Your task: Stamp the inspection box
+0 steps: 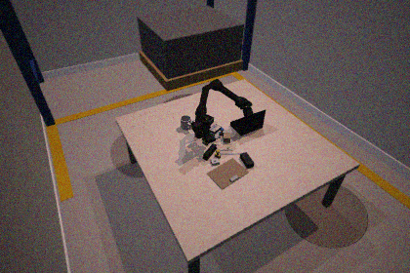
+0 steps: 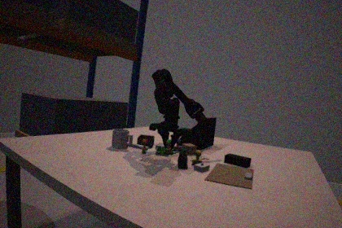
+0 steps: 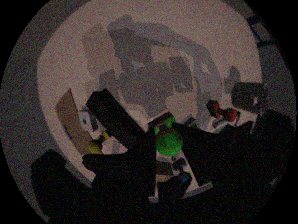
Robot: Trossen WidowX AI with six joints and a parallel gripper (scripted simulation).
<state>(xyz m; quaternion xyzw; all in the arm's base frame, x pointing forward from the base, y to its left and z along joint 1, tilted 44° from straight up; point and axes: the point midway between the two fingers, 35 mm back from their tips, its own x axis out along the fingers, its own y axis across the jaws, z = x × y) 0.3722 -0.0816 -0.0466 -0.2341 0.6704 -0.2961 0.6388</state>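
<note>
Right now my gripper tip is 70 mm to the left of the green-topped box, 70 mm past it and 40 mm above it. From my gripper tip the other things lie so: green-knobbed stamp (right at my gripper tip); long dark block (80 mm to the left, 30 mm below, 10 mm ahead); yellow-knobbed stamp (130 mm to the left, 30 mm below, 20 mm behind).
</note>
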